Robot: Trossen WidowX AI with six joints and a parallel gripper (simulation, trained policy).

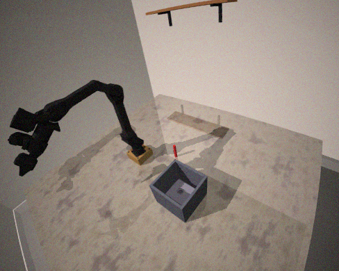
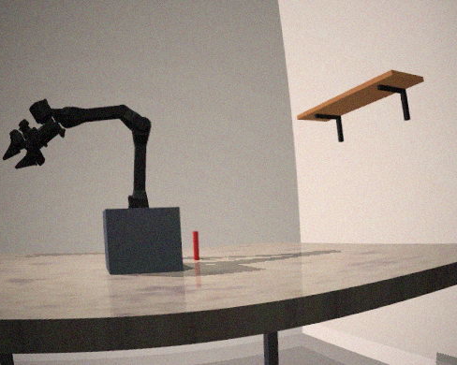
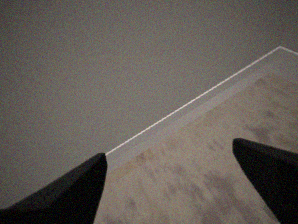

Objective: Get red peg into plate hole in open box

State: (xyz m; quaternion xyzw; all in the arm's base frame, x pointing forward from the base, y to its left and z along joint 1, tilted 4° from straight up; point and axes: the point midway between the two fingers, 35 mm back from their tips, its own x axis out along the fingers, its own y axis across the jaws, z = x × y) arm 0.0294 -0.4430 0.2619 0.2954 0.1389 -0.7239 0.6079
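The red peg lies 130 mm ahead of my gripper tip, 600 mm to the left of it and 270 mm below it. From my gripper tip the other things lie so: grey plate (340 mm ahead, 450 mm to the left, 270 mm below).
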